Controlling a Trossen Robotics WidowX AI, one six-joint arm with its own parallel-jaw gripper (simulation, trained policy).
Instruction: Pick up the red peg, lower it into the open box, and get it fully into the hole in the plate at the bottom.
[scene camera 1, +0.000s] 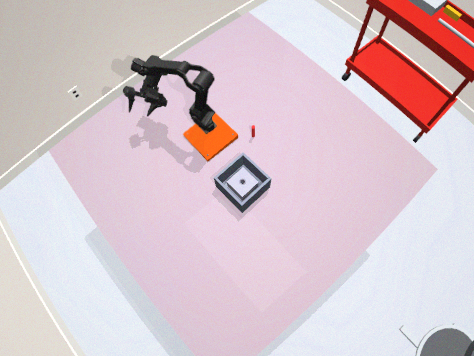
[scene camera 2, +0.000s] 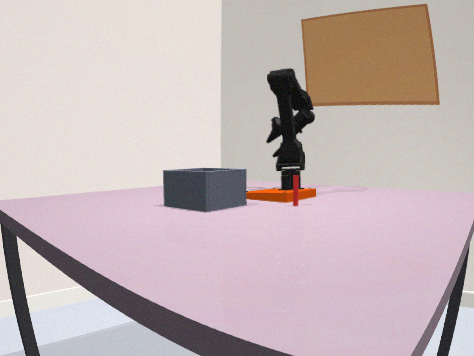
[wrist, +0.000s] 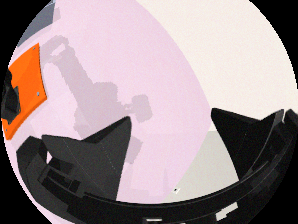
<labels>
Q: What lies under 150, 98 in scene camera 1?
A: My gripper.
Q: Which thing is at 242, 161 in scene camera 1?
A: A grey box.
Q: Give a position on a grey box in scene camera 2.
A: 205, 190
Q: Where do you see my gripper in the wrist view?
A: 173, 116
</labels>
